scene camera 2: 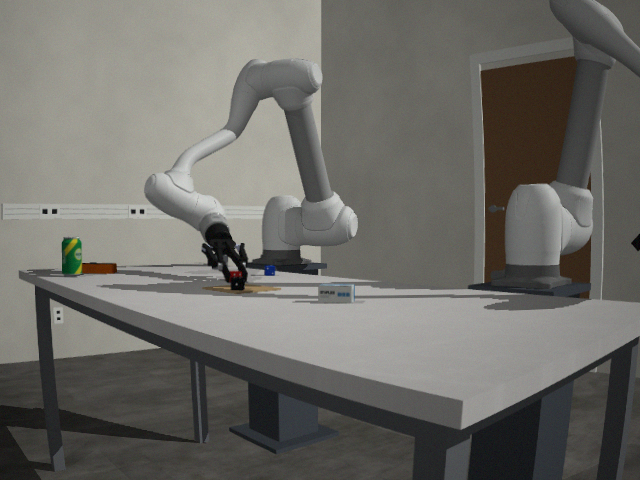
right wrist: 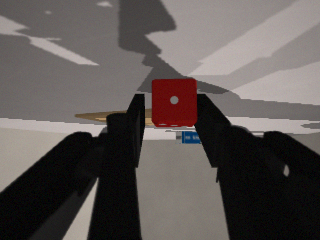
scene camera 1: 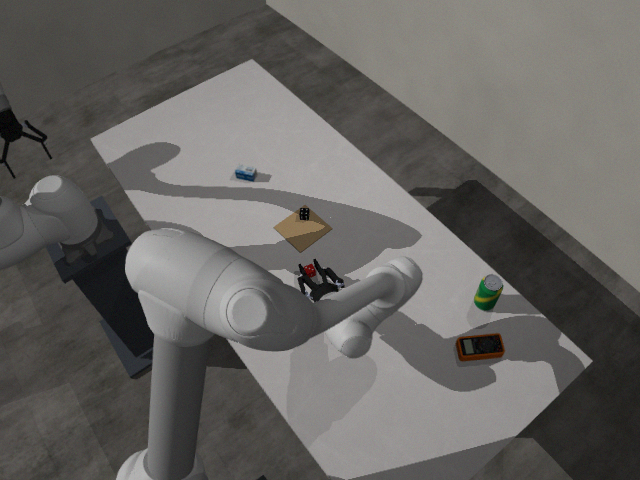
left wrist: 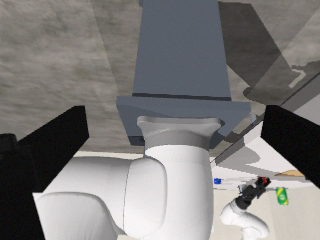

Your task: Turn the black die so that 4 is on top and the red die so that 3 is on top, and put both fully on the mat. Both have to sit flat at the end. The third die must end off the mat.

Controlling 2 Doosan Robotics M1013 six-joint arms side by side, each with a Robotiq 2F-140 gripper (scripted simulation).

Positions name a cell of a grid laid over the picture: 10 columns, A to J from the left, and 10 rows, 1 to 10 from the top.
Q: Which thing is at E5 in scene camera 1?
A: A tan mat.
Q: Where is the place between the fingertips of the right gripper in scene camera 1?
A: At E6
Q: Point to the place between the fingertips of the right gripper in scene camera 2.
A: D6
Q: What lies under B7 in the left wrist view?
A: The left gripper.
